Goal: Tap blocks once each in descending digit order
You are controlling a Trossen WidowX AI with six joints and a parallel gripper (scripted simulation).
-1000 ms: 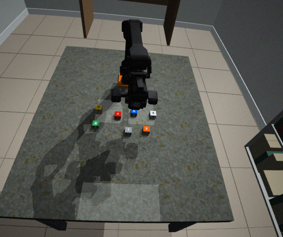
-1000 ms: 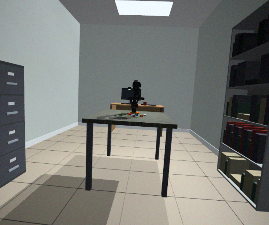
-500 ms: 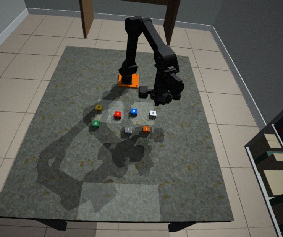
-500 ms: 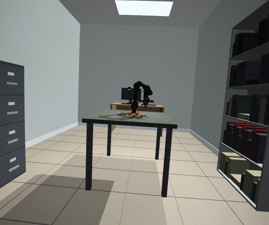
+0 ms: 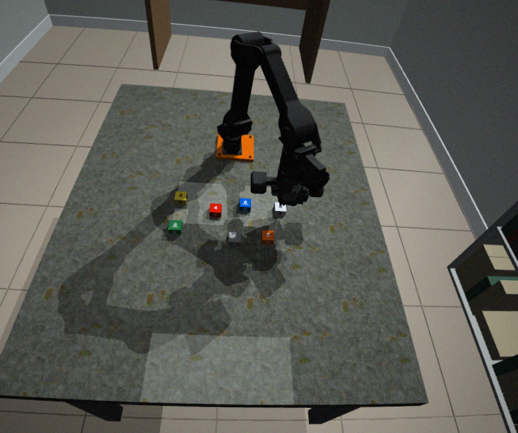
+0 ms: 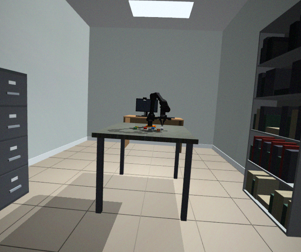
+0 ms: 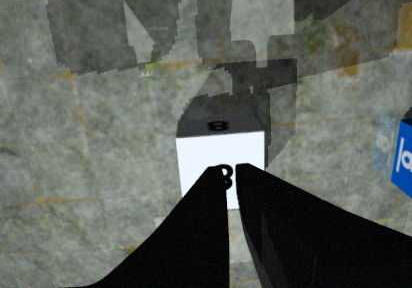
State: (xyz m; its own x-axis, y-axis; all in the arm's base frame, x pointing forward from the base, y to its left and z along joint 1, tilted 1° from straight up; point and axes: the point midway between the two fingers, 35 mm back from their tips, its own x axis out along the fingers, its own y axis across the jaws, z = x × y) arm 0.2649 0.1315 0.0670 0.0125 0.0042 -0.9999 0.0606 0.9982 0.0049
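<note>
My gripper tip is 1 cm past the white block and 3 cm above it. From my gripper tip the other things lie so: grey block 9 cm ahead, 13 cm to the right, 3 cm below; then blue block 2 cm behind, 10 cm to the right, 3 cm below; then orange block 9 cm ahead, 4 cm to the right, 3 cm below.
</note>
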